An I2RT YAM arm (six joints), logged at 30 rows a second.
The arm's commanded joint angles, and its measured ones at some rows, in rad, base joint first. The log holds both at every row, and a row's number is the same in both.
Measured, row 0:
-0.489, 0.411, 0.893, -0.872, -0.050, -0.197
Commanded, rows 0 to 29:
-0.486, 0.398, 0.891, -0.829, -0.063, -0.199
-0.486, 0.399, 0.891, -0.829, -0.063, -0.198
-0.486, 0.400, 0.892, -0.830, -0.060, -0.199
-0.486, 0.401, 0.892, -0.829, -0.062, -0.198
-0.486, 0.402, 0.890, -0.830, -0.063, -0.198
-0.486, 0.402, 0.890, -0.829, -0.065, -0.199
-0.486, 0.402, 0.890, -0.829, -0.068, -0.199
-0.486, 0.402, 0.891, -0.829, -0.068, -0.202
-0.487, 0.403, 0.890, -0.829, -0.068, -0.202
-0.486, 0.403, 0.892, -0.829, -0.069, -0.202
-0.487, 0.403, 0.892, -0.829, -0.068, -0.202
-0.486, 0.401, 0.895, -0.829, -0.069, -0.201
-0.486, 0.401, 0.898, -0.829, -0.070, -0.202
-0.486, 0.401, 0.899, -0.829, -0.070, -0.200
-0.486, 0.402, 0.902, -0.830, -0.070, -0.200
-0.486, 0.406, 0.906, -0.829, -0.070, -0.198
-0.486, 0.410, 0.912, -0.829, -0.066, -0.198
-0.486, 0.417, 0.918, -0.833, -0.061, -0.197
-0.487, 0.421, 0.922, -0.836, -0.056, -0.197
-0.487, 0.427, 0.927, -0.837, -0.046, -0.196
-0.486, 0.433, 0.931, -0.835, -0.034, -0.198
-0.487, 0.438, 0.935, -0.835, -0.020, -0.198
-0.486, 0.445, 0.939, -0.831, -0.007, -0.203
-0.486, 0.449, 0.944, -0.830, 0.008, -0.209
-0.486, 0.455, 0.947, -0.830, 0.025, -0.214
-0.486, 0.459, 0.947, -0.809, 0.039, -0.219
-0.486, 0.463, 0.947, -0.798, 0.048, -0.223
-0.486, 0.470, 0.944, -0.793, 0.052, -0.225
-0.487, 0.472, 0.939, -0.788, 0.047, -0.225
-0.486, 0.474, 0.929, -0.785, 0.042, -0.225
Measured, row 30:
-0.490, 0.459, 0.906, -0.862, 0.006, -0.213
